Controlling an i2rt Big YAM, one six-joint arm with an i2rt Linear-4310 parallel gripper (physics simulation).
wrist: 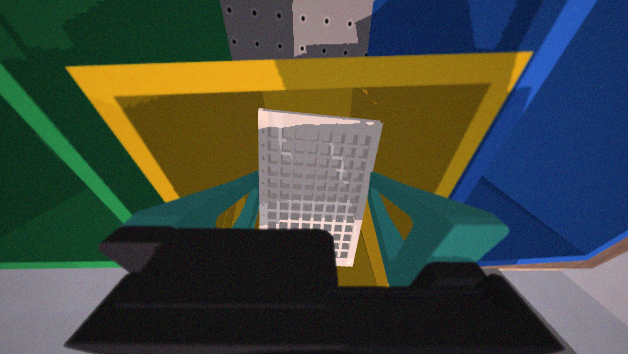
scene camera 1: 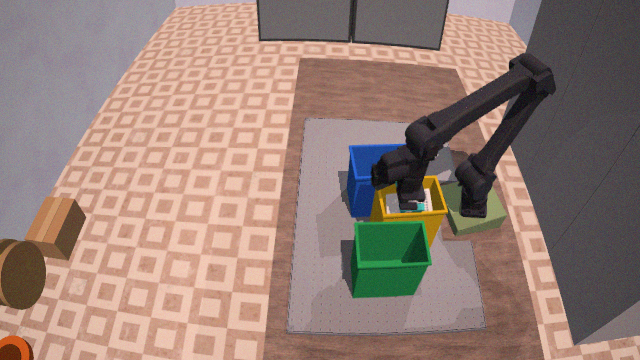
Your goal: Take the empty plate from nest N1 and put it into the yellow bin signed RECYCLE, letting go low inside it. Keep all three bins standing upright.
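Frame: origin at the arm's base, x ahead, y right, z down, level; centimetres.
Where they show: gripper, fingertip midpoint: [wrist: 314,177] [scene camera 1: 403,206]; arm's base, link origin: [scene camera 1: 473,202].
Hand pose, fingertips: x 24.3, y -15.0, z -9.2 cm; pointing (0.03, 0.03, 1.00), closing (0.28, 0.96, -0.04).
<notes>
Things, the pixels of their centre, and the offset from my fingertips. Level surfaces: height alone.
- white plate, body centre: [wrist: 313,198] [scene camera 1: 408,204] dx -1.5, dy +0.3, dz -0.9 cm
- green bin, body centre: [wrist: 114,87] [scene camera 1: 387,262] dx +1.5, dy -16.2, dz +3.8 cm
- blue bin, body centre: [wrist: 460,106] [scene camera 1: 379,181] dx +7.9, dy +11.0, dz +3.8 cm
- grey perforated mat, surface height: dz +12.8 cm
My gripper [scene camera 1: 412,206] [wrist: 314,177] points down, its teal fingers shut on the long sides of the white plate [scene camera 1: 393,202] [wrist: 315,165], which has a grid of square wells. The plate is within the outline of the mouth of the yellow bin [scene camera 1: 436,229] [wrist: 175,77]; how deep it sits against the rim I cannot tell. The yellow bin appears to lean a little toward the arm's base in the scene view; its foot is partly hidden behind the green bin. The sign RECYCLE and nest N1 cannot be made out.
The green bin [scene camera 1: 390,280] [wrist: 55,120] stands upright in front of the yellow one, and the blue bin [scene camera 1: 361,197] [wrist: 570,125] stands upright behind it. The arm's base sits on an olive block [scene camera 1: 462,222] to the right. A grey perforated mat [scene camera 1: 320,280] lies under the bins.
</notes>
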